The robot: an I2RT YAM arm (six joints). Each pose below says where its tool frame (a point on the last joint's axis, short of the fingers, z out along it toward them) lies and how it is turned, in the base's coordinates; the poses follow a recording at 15 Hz.
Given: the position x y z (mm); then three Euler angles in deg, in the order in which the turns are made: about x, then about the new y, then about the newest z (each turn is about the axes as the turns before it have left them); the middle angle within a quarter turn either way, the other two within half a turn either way.
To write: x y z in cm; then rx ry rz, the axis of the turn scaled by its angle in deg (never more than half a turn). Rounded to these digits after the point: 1 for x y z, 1 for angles.
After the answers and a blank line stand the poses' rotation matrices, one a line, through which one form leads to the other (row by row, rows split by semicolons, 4 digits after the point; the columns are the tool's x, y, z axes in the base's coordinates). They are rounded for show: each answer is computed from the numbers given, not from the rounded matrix.
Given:
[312 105 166 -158.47 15.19 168.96]
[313 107 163 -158.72 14.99 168.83]
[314 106 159 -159.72 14.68 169.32]
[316 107 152 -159.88 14.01 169.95]
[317 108 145 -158.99 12.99 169.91]
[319 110 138 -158.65 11.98 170.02]
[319 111 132 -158.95 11.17 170.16]
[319 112 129 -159.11 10.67 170.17]
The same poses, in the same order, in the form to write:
[31.2 10.5 16.6 -11.4 160.2 28.3]
[31.3 10.7 16.3 -11.7 160.4 28.0]
[31.4 10.6 15.9 -11.3 161.1 26.8]
[31.6 10.7 15.2 -10.7 161.9 26.9]
[31.7 10.8 14.5 -10.9 162.6 28.5]
[31.9 11.0 13.8 -11.0 163.5 29.3]
[31.9 11.1 13.2 -11.1 164.3 29.1]
[31.9 11.2 12.9 -11.3 164.8 29.0]

-0.9472 -0.1848 0.2620; -0.0838 0.9314 0.3542; -0.3095 0.3135 -0.8977
-0.9477 -0.1871 0.2587; -0.0884 0.9324 0.3506; -0.3068 0.3094 -0.9001
-0.9506 -0.1793 0.2534; -0.0875 0.9380 0.3353; -0.2978 0.2966 -0.9074
-0.9554 -0.1693 0.2421; -0.0819 0.9391 0.3338; -0.2839 0.2990 -0.9110
-0.9593 -0.1707 0.2248; -0.0842 0.9332 0.3494; -0.2694 0.3162 -0.9096
-0.9634 -0.1695 0.2076; -0.0870 0.9304 0.3561; -0.2535 0.3251 -0.9111
-0.9666 -0.1677 0.1937; -0.0909 0.9314 0.3524; -0.2395 0.3230 -0.9156
-0.9683 -0.1678 0.1852; -0.0945 0.9318 0.3504; -0.2313 0.3218 -0.9181

